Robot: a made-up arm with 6 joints.
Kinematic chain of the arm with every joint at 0, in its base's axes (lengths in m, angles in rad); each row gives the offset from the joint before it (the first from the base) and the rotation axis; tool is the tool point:
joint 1: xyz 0 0 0.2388 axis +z
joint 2: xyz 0 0 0 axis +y
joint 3: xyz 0 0 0.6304 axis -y
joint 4: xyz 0 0 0 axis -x
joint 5: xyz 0.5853 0 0 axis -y
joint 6: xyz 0 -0.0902 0 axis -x
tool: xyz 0 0 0
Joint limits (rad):
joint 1: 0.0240..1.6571
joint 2: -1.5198..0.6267
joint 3: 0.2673..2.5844
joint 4: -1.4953..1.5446
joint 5: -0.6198..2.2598
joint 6: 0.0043..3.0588
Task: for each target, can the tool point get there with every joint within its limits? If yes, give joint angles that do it. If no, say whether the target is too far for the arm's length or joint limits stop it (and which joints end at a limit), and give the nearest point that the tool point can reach.
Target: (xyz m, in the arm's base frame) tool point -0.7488 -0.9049 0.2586
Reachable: yes | joints 0.8199 -1.2883 2.0247 0.6824 0.1391 1.0288
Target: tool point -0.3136 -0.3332 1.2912
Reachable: yes | joints 0.6576 -0.0702 2.1744 0.6458 0.5989 1.2910
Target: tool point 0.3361 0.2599 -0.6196
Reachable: no: joint limits stop it (at a limit: joint 2, joint 3, joint 4) | nearest point 0.7009 0.5420 0.4593 | short by 1.173 m
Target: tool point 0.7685 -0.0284 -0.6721
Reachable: no: joint limits stop it (at a limit: joint 1, joint 2, joint 3, joint 4) | nearest point 0.8859 0.0145 0.4593 | short by 1.138 m
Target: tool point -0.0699 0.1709 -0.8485
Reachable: no: joint limits stop it (at a limit: joint 1, joint 2, joint 3, joint 4) | nearest point -0.8897 -0.0237 -0.2609 | short by 1.027 m
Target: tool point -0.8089 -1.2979 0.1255
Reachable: no: too far | nearest point -0.6422 -1.0305 0.1764 | short by 0.319 m
